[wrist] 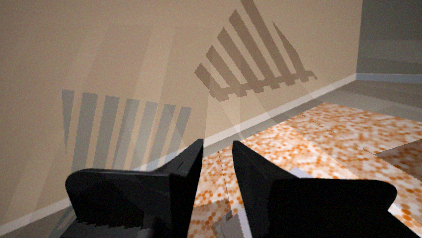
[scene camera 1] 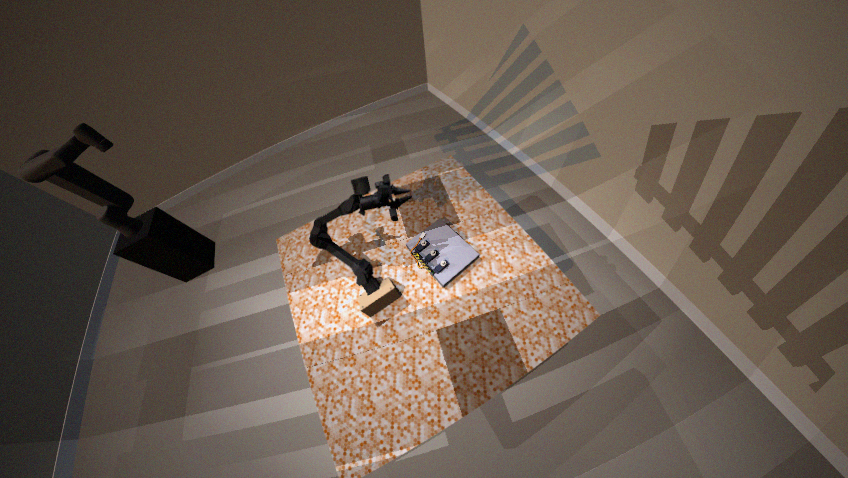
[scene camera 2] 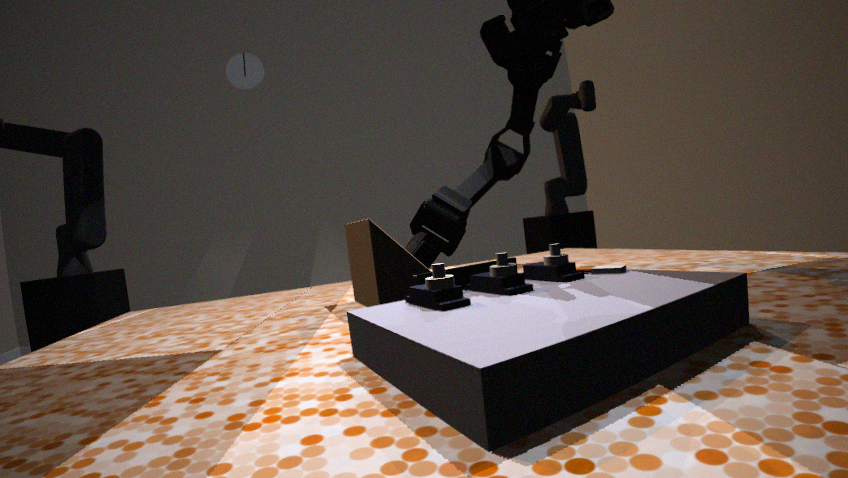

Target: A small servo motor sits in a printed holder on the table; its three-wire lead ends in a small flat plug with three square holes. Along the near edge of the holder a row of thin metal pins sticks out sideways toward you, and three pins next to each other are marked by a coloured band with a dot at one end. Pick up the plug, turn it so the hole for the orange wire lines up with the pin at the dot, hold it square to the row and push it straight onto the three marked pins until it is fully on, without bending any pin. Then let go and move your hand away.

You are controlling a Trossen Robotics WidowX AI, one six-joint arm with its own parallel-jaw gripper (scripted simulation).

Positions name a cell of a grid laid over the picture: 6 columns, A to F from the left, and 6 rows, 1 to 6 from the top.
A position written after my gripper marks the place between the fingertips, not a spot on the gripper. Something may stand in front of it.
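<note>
Scene camera 1 has my gripper (scene camera 1: C3) in it, and if you go to the wrist view, there's my gripper (wrist: D4) again.
</note>
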